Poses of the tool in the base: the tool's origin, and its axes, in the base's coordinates. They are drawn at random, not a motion.
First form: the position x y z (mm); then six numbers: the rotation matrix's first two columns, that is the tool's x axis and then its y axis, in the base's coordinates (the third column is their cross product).
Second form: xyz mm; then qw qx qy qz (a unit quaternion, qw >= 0). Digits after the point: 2 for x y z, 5 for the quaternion.
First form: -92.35, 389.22, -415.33, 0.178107, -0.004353, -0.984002, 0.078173, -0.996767, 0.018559
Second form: -92.35, 389.22, -415.33, 0.03221, 0.76682, 0.02407, -0.64060
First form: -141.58, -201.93, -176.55, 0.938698, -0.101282, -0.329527, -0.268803, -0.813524, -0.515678
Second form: -141.58, -201.93, -176.55, 0.28909, -0.94116, 0.09831, 0.14487
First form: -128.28, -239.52, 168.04, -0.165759, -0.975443, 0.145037, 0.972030, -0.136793, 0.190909
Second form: -128.28, -239.52, 168.04, 0.64581, 0.00708, -0.12055, -0.75389
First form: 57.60, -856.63, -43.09, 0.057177, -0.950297, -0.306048, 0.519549, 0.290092, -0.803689
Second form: 57.60, -856.63, -43.09, 0.68147, -0.25336, 0.42503, -0.53922
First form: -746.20, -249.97, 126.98, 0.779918, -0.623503, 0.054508, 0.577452, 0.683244, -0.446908
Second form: -746.20, -249.97, 126.98, 0.91598, -0.22570, 0.05101, -0.32778
